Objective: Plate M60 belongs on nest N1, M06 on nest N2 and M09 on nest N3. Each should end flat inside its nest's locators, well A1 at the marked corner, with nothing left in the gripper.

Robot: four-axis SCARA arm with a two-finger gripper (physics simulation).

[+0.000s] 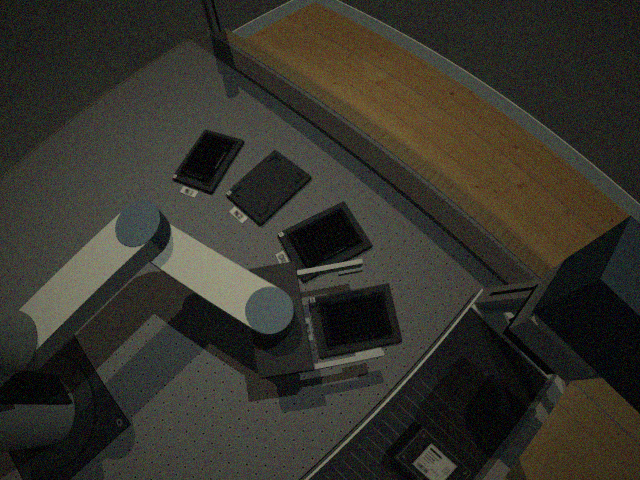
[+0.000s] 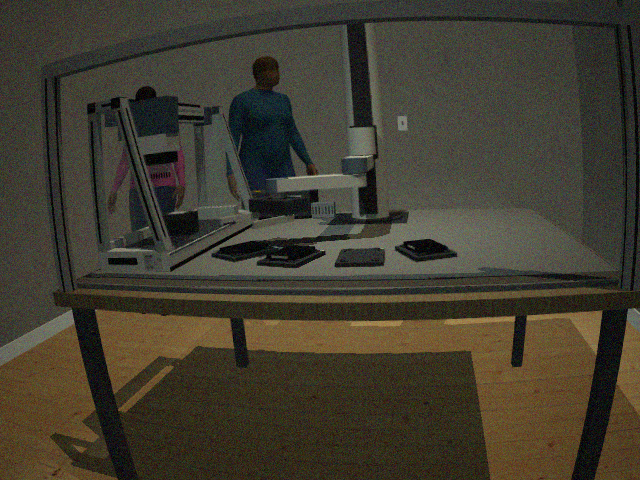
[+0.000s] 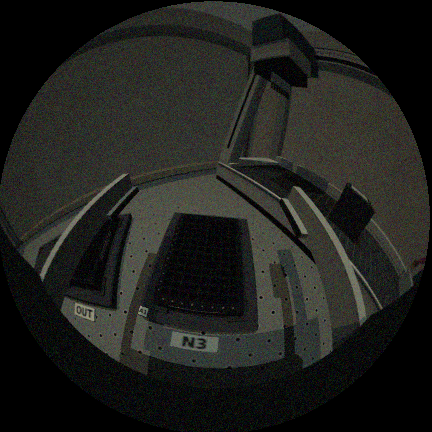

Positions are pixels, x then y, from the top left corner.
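An out nest (image 3: 111, 269) is there, 18 cm from the lens. I also see a nest N3 (image 3: 205, 322), and this nest N3 is 13 cm from the lens, so the nest N3 is nearer to the lens than the out nest. Taking the spots on the nest N3 and the out nest, I find them 13 cm apart.
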